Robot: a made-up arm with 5 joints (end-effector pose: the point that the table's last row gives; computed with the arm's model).
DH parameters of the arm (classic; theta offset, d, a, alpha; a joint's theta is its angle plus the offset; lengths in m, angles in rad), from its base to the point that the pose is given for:
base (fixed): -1.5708 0.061 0 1.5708
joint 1: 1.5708 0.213 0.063 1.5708
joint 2: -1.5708 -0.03 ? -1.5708
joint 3: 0 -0.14 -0.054 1.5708
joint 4: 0 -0.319 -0.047 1.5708
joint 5: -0.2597 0 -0.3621 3.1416
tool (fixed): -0.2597 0.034 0 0
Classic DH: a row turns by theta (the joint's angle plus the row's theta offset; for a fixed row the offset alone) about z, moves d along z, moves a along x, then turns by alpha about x.
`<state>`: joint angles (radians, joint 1 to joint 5).
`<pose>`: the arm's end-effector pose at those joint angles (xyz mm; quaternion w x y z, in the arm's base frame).
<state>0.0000 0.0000 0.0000 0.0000 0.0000</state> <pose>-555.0 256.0 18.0 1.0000 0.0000 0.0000 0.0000</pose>
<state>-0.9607 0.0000 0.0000 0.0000 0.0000</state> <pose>-555.0 181.9 246.2 0.8868 0.4621 0.0000 0.0000</pose>
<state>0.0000 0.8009 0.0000 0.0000 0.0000</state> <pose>-374.9 256.0 -195.3 0.9209 0.0000 -0.3898 0.0000</pose>
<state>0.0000 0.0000 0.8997 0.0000 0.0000</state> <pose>-561.4 -182.6 18.0 0.9005 0.0000 0.0000 0.4348</pose>
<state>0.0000 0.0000 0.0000 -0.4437 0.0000</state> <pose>-501.9 256.0 185.1 0.9755 0.0000 0.2200 0.0000</pose>
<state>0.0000 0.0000 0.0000 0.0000 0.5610</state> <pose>-550.8 456.5 18.0 0.9609 0.0000 0.0000 -0.2768</pose>
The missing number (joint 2, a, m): 0.109
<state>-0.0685 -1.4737 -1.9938 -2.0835 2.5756</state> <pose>-474.0 -53.9 -602.5 0.7849 0.4669 -0.3942 0.1027</pose>
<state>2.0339 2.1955 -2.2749 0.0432 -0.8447</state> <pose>-281.8 212.8 -307.9 0.6687 0.0094 -0.6238 0.4044</pose>
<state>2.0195 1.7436 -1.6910 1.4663 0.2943</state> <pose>244.0 491.7 -308.7 0.0992 0.2171 -0.9588 0.1541</pose>
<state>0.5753 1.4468 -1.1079 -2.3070 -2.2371</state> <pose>140.9 279.8 39.2 0.3399 0.4607 -0.0671 0.8172</pose>
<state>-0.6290 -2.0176 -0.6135 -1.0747 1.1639</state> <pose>-253.0 662.4 190.2 0.0755 -0.6468 0.7589 -0.0030</pose>
